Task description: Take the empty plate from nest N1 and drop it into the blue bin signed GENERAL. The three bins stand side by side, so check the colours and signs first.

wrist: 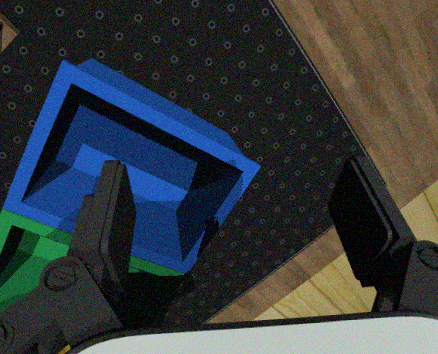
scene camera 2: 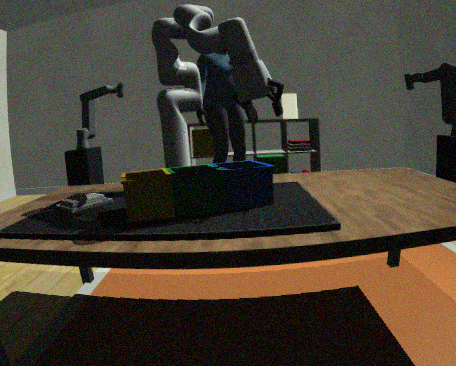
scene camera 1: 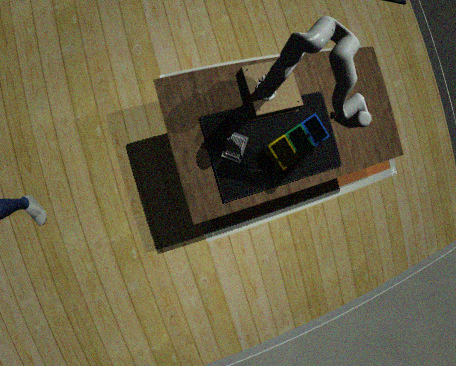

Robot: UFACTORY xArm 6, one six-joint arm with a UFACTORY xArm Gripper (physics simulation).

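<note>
The pale grey empty plate lies flat on the black mat, on the yellow bin's side; it does not show in the wrist view. No N1 label is legible. The blue bin stands at one end of the row of three; its inside looks empty and its sign is not legible. My gripper is open and empty, high above the table near the blue bin's end. In the wrist view the left finger overlaps the bin and the right finger is beyond it, over the mat's edge.
The green bin touches the blue bin, and the yellow bin stands at the other end. All are on the black mat on the wooden table. A light brown block adjoins the mat.
</note>
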